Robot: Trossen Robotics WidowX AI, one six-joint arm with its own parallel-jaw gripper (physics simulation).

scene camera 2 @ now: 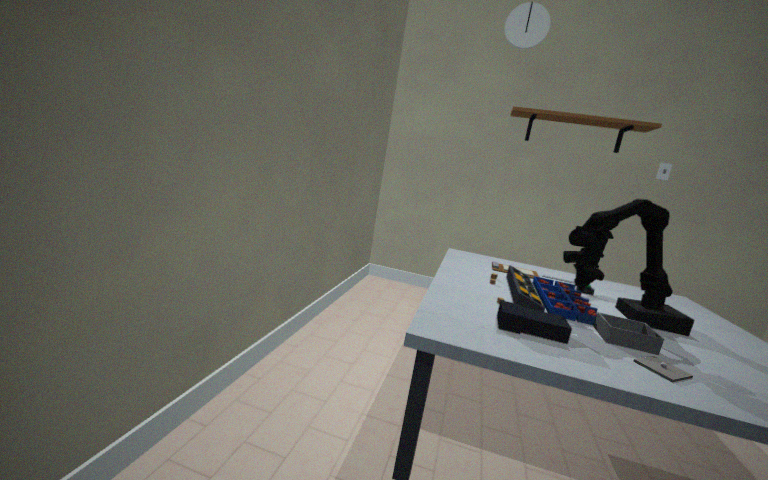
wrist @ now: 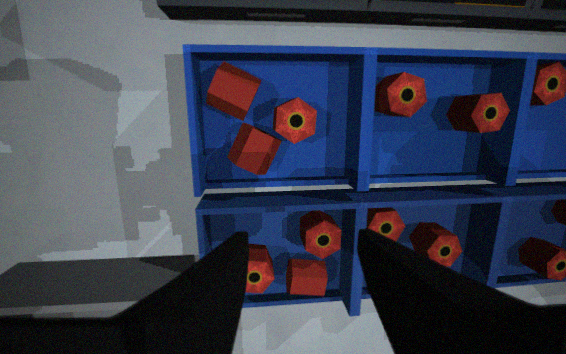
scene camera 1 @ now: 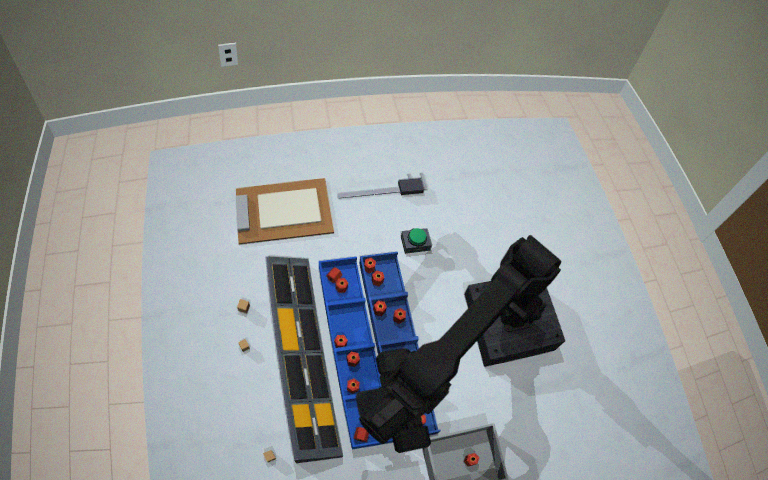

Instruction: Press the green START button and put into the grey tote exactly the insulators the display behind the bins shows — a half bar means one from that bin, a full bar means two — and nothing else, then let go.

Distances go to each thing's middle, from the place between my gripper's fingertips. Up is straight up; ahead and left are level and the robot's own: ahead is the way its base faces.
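Position of my hand relative to the grey tote (scene camera 1: 449, 449): 140 mm past it, 130 mm to the right of it, 80 mm above it. Going by their middles, the tote is the nearest to my hand of the things named here. Measured from my hand, the brown board with cream pad (scene camera 1: 278, 211) is 180 mm ahead, 540 mm to the right and 100 mm below; the dark box (scene camera 2: 511, 317) is 160 mm ahead, 250 mm to the left and 80 mm below; the grey bar tool (scene camera 1: 411, 185) is 80 mm behind, 590 mm to the right and 100 mm below.
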